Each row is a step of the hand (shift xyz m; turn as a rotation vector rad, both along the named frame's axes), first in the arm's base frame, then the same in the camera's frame.
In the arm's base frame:
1: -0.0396 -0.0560 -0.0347 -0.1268 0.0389 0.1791
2: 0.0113 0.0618 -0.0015 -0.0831 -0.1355 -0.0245
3: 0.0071 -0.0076 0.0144 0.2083 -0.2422 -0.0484
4: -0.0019 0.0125 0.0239 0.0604 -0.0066 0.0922
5: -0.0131 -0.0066 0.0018 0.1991 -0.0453 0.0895
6: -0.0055 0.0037 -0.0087 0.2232 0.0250 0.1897
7: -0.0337 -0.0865 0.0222 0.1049 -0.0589 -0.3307
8: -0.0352 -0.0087 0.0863 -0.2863 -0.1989 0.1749
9: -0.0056 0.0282 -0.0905 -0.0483 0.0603 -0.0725
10: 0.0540 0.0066 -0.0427 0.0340 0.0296 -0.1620
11: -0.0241 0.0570 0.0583 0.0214 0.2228 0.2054
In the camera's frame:
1: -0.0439 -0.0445 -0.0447 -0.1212 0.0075 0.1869
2: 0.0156 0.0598 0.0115 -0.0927 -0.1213 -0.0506
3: 0.0068 -0.0110 0.0122 0.1901 -0.2391 -0.1053
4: -0.0007 0.0071 0.0261 0.0611 -0.0303 0.0868
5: -0.0135 -0.0060 0.0007 0.1967 -0.0765 0.0718
6: -0.0054 0.0058 -0.0075 0.2271 -0.0312 0.1840
7: -0.0394 -0.0869 0.0041 0.0957 0.0072 -0.3386
8: -0.0345 -0.0248 0.0834 -0.2970 -0.2128 0.1365
9: -0.0049 0.0474 -0.0821 -0.0450 0.0776 -0.0564
10: 0.0537 0.0121 -0.0418 0.0337 0.0616 -0.1528
11: -0.0192 0.0445 0.0698 0.0399 0.1713 0.2477

